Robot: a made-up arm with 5 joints. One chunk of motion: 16 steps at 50 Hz.
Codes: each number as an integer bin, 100 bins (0 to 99) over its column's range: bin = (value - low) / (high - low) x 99, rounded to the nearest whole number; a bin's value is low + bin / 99 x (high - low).
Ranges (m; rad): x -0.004..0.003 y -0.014..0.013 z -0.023..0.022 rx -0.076..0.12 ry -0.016..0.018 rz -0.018..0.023
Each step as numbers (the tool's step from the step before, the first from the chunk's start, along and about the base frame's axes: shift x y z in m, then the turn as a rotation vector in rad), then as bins.
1 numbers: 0.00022 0.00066 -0.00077 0.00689 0.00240 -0.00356
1 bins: 60 54 49 42 54 35
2 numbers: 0.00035 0.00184 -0.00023 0.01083 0.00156 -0.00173
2 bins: 62 58 50 44 51 39
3 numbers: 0.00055 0.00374 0.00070 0.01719 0.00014 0.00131
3 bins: 64 65 52 47 47 47
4 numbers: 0.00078 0.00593 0.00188 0.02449 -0.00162 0.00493
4 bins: 68 73 55 51 42 55
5 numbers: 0.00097 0.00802 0.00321 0.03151 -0.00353 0.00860
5 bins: 70 81 58 54 36 64
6 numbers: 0.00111 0.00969 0.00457 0.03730 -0.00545 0.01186
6 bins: 72 87 61 57 31 72
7 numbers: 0.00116 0.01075 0.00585 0.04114 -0.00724 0.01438
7 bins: 73 91 63 59 26 78
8 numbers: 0.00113 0.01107 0.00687 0.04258 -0.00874 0.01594
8 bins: 73 92 66 60 21 82
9 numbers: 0.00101 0.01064 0.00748 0.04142 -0.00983 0.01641
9 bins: 71 90 67 59 18 83
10 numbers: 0.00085 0.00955 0.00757 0.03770 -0.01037 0.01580
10 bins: 69 86 67 57 16 82
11 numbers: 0.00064 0.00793 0.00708 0.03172 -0.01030 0.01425
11 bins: 66 80 66 54 17 78
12 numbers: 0.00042 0.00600 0.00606 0.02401 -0.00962 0.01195
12 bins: 63 73 64 51 19 72
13 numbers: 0.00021 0.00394 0.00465 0.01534 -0.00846 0.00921
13 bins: 60 66 61 46 22 66
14 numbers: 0.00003 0.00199 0.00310 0.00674 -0.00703 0.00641
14 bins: 57 59 57 42 26 59
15 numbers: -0.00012 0.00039 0.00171 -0.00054 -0.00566 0.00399
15 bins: 55 53 54 38 30 53
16 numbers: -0.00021 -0.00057 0.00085 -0.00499 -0.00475 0.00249
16 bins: 54 49 52 36 33 49
